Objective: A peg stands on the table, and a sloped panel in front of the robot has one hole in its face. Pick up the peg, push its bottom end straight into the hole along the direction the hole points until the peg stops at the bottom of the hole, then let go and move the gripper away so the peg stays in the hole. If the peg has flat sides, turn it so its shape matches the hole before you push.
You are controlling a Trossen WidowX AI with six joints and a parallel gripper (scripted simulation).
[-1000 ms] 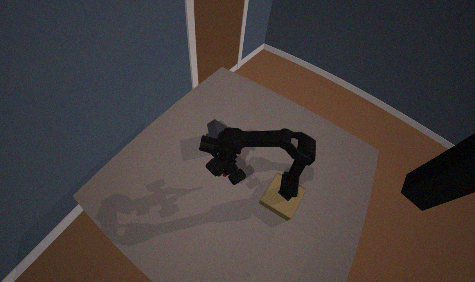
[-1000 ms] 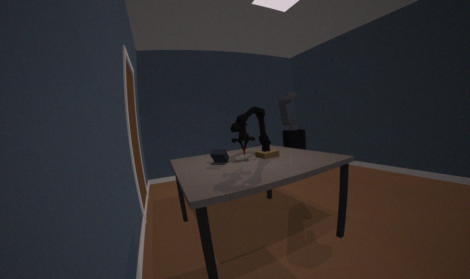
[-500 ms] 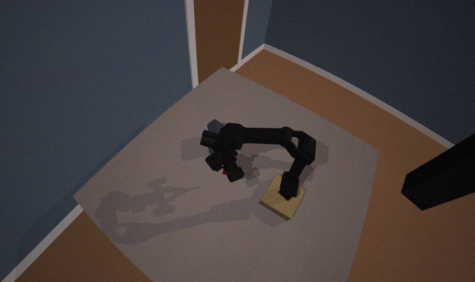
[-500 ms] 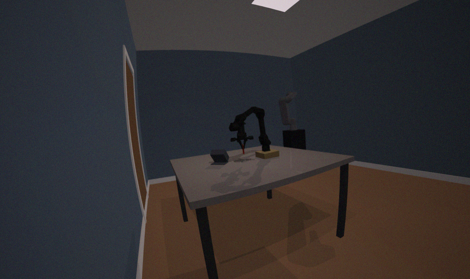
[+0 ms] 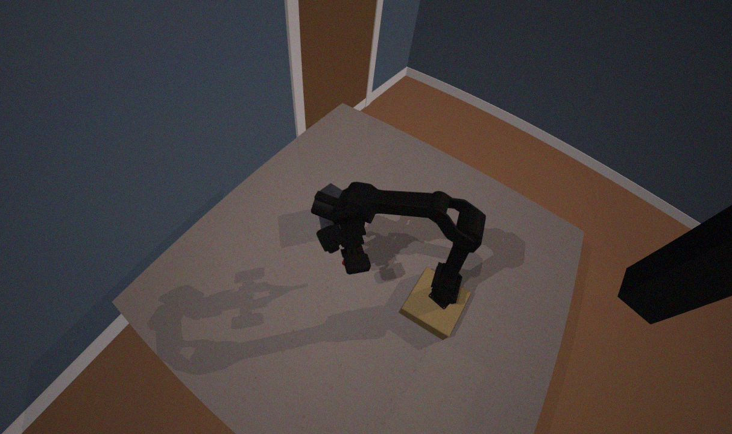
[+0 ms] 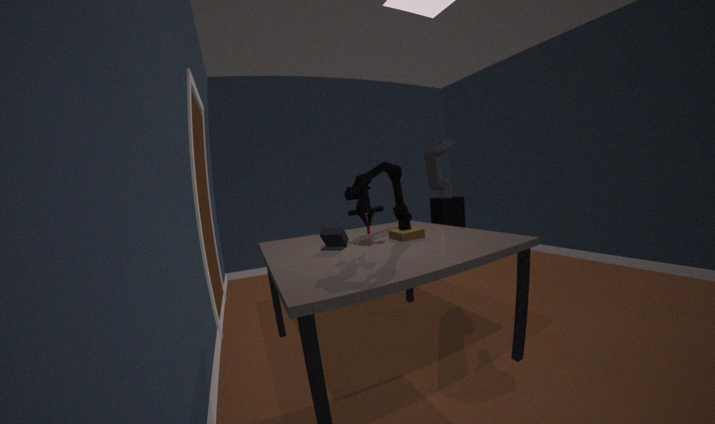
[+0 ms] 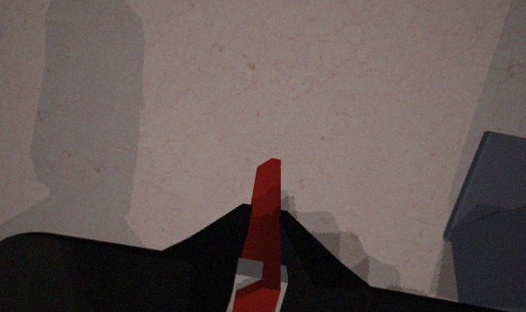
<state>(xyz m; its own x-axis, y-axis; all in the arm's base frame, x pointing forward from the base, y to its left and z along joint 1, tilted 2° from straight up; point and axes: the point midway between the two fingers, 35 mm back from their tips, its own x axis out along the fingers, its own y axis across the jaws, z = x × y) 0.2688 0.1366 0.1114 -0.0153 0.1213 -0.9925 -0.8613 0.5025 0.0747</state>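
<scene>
Now: the dark grey sloped panel 180 mm ahead of my gripper tip, 120 mm to the right of it and 50 mm below it. From my gripper tip the other things lie so: red peg 20 mm above.
</scene>
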